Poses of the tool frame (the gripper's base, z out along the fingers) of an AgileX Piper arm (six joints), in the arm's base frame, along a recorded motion.
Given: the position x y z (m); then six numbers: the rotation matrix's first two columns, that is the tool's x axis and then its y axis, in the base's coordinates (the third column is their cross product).
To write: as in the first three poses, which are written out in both.
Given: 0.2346 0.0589 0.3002 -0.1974 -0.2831 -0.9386 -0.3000 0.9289 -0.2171
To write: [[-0.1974 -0.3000 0.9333 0.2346], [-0.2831 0.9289 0.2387 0.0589], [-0.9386 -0.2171 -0.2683 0.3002], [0 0 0 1]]
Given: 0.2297 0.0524 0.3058 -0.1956 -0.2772 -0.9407 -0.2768 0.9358 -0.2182
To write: [[-0.1956 -0.2768 0.9408 0.2297], [-0.2772 0.9358 0.2177 0.0524], [-0.9407 -0.2182 -0.2598 0.3058], [0 0 0 1]]
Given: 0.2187 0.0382 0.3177 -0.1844 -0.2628 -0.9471 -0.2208 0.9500 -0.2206
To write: [[-0.1844 -0.2208 0.9577 0.2187], [-0.2628 0.9500 0.1684 0.0382], [-0.9471 -0.2206 -0.2332 0.3177], [0 0 0 1]]
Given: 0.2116 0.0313 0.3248 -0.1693 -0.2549 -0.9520 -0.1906 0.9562 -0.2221
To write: [[-0.1693 -0.1906 0.9669 0.2116], [-0.2549 0.9562 0.1438 0.0313], [-0.9520 -0.2221 -0.2105 0.3248], [0 0 0 1]]
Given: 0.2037 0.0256 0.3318 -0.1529 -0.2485 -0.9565 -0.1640 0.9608 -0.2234
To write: [[-0.1529 -0.1640 0.9745 0.2037], [-0.2485 0.9608 0.1227 0.0256], [-0.9565 -0.2234 -0.1877 0.3318], [0 0 0 1]]
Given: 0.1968 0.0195 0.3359 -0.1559 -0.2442 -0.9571 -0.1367 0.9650 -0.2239
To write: [[-0.1559 -0.1367 0.9783 0.1968], [-0.2442 0.9650 0.0959 0.0195], [-0.9571 -0.2239 -0.1838 0.3359], [0 0 0 1]]
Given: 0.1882 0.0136 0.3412 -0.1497 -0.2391 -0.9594 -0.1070 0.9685 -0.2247
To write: [[-0.1497 -0.1070 0.9829 0.1882], [-0.2391 0.9685 0.0690 0.0136], [-0.9594 -0.2247 -0.1706 0.3412], [0 0 0 1]]
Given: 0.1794 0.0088 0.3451 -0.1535 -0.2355 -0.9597 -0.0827 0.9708 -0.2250
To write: [[-0.1535 -0.0827 0.9847 0.1794], [-0.2355 0.9708 0.0448 0.0088], [-0.9597 -0.2250 -0.1685 0.3451], [0 0 0 1]]
